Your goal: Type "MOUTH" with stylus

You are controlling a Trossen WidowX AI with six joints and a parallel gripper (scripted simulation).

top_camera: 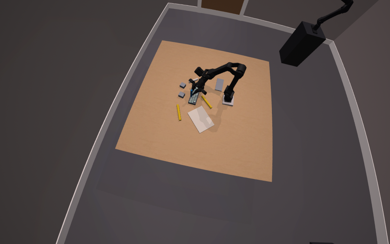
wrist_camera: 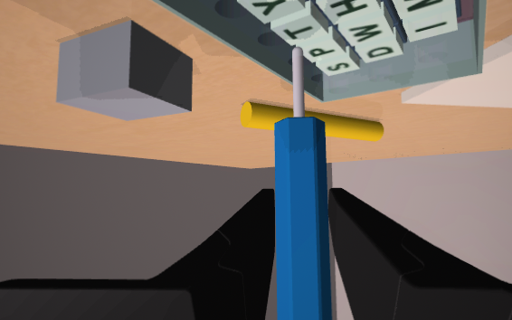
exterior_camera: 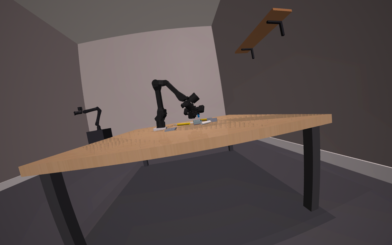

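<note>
Now: gripper tip 90 mm short of the grey block, 20 mm to the left of it and 60 mm above it. Also, from my gripper tip: white cylinder (10 mm ahead, 200 mm to the right, 70 mm below); yellow pencil (150 mm behind, 10 mm to the left, 70 mm below); blue stylus (10 mm below).
</note>
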